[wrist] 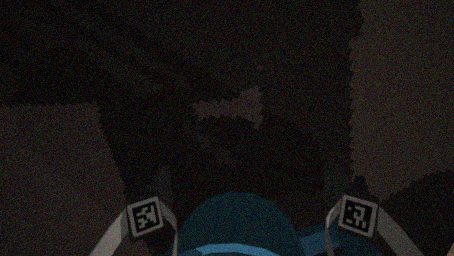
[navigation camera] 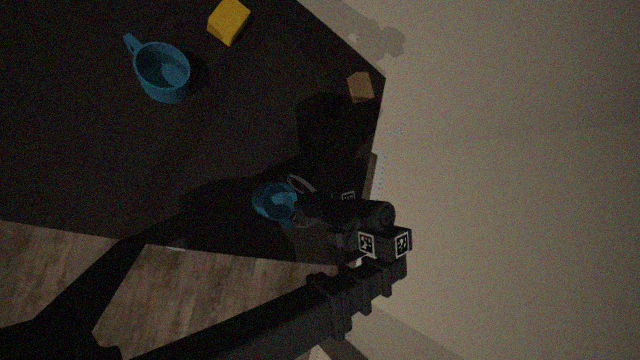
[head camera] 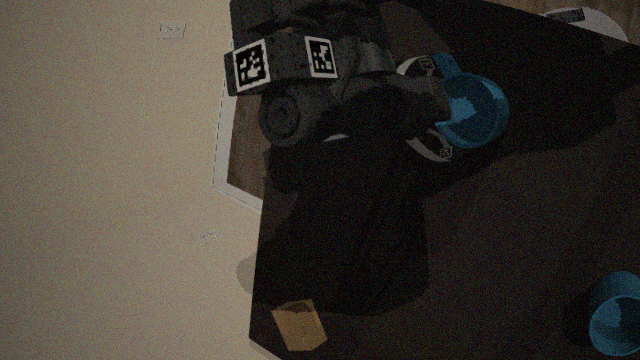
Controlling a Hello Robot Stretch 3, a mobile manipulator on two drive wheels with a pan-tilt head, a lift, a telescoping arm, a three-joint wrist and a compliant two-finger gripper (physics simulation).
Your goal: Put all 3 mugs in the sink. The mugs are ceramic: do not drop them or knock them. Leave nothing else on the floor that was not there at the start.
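Places are measured from the robot's base along level axes (x ahead, y left, z up), in centimetres.
Pixels of known places: gripper, fingertip midpoint: (navigation camera: 285,198).
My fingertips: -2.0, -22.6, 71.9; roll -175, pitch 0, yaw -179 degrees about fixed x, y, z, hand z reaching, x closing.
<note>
For each thing: its middle in the pictures, then the offset to it from my fingertips, as dx, dy, dz. Level surfaces: height alone.
- dark table top at its surface level: dz +0.0
- orange-tan block at the middle of its body: (head camera: 299,325) (navigation camera: 360,87) +33.9, -31.8, +2.5
- yellow block at the middle of its body: (navigation camera: 228,20) +45.4, +10.8, +2.3
A blue mug (head camera: 480,112) (navigation camera: 275,201) (wrist: 235,217) stands upright on the dark table top (head camera: 500,225) (navigation camera: 225,135). My gripper (head camera: 441,107) (navigation camera: 296,201) (wrist: 246,183) is open, its fingers apart on either side of the mug's near part. In the wrist view the mug's handle reaches toward the right finger; whether they touch cannot be told. Another blue mug (head camera: 617,320) (navigation camera: 162,72) stands upright farther along the table, apart from the gripper. The third mug and the sink do not show.
An orange-tan block (head camera: 300,326) (navigation camera: 361,87) sits near the table corner by the beige wall. A yellow block (navigation camera: 228,22) is near the second mug. A white rounded object (head camera: 602,25) shows beyond the table edge. My arm (navigation camera: 280,320) extends along the table's edge, over wooden floor.
</note>
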